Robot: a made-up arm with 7 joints.
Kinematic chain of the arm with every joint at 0, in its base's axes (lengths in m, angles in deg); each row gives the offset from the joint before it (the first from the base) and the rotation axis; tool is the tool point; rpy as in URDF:
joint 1: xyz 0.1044 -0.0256 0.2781 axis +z
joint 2: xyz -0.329 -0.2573 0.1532 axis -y
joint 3: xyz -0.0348 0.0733 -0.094 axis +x
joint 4: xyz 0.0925 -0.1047 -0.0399 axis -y
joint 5: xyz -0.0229 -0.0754 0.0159 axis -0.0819 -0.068 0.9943
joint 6: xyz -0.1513 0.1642 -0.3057 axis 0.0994 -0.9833 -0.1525
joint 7: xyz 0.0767 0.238 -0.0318 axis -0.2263 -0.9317 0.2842
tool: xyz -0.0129 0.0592 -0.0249 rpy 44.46 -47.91 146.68
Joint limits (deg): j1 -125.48..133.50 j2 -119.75..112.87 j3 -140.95..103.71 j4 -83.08..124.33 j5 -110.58..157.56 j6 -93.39..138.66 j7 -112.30..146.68
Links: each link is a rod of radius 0.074 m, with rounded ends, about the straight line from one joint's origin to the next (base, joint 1, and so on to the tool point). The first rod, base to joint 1, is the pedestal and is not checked.
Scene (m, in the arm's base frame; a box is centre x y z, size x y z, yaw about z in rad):
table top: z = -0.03
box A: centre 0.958 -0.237 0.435 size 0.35 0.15 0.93 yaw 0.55
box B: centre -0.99 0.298 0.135 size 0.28 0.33 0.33 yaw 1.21
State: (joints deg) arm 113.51 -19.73 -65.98 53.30 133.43 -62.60 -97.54
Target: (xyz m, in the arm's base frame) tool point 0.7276 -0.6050 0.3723
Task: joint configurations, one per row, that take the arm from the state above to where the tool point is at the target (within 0.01 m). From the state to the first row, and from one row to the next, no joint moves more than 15 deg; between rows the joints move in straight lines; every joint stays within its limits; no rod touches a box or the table.
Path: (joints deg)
1: 100.76 -19.81 -70.66 52.98 136.62 -66.93 -98.88
2: 88.01 -19.89 -75.33 52.66 139.81 -71.26 -100.22
3: 75.26 -19.96 -80.01 52.35 143.00 -75.60 -101.56
4: 62.51 -20.04 -84.68 52.03 146.18 -79.93 -102.90
5: 49.76 -20.12 -89.36 51.71 149.37 -84.26 -104.24
6: 37.01 -20.20 -94.03 51.39 152.56 -88.59 -105.58
7: 36.45 -27.16 -88.58 45.33 142.15 -81.23 -102.17
8: 35.88 -34.11 -83.13 39.26 131.75 -73.87 -98.77
9: 35.32 -41.07 -77.68 33.20 121.34 -66.50 -95.36
10: 39.20 -39.17 -68.56 47.19 125.28 -59.81 -96.67
11: 43.08 -37.26 -59.44 61.17 129.22 -53.12 -97.98

